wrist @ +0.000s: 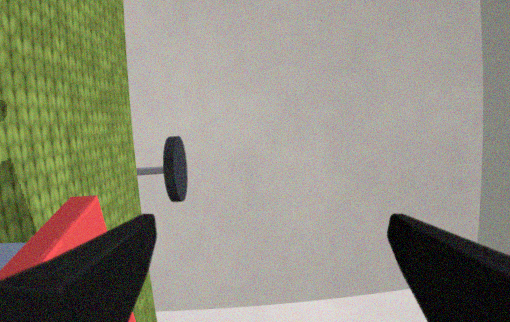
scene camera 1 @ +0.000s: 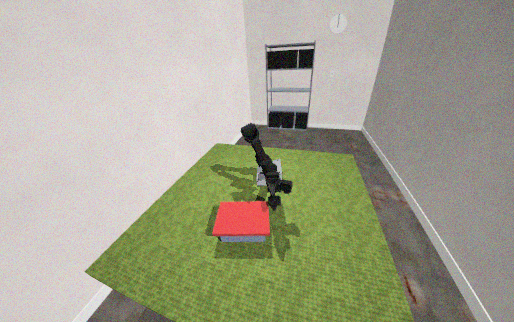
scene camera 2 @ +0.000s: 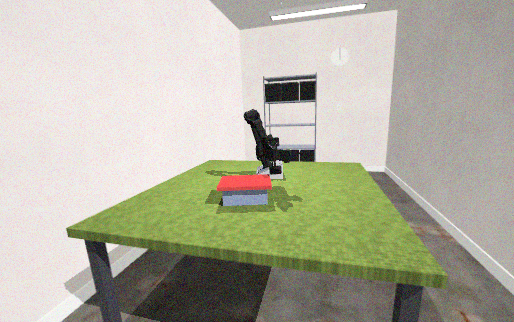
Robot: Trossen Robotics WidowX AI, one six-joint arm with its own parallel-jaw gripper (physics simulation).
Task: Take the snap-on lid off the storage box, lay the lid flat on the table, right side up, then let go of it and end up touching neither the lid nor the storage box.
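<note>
The red lid [scene camera 1: 242, 218] [scene camera 2: 245, 182] [wrist: 82, 222] sits level on top of the storage box. The blue-grey storage box [scene camera 1: 243, 238] [scene camera 2: 245, 197] [wrist: 9, 252] stands on the green table [scene camera 1: 330, 240] [scene camera 2: 325, 215] [wrist: 65, 100], and part of its side shows below the lid. My gripper [scene camera 1: 267, 201] [wrist: 274, 226] is open, with nothing between its fingers. In scene camera 1 it is close to the lid's back right corner. In the wrist view the left finger overlaps the lid's corner; whether they touch cannot be told. In scene camera 2 the fingers are hard to make out.
The arm's pale base [scene camera 1: 261, 178] [scene camera 2: 278, 175] stands behind the box. A metal shelf unit [scene camera 1: 290, 44] [scene camera 2: 290, 77] stands at the far wall. In the wrist view a dark disc [wrist: 176, 169] on a thin stem shows beyond the table edge. Walls flank the table.
</note>
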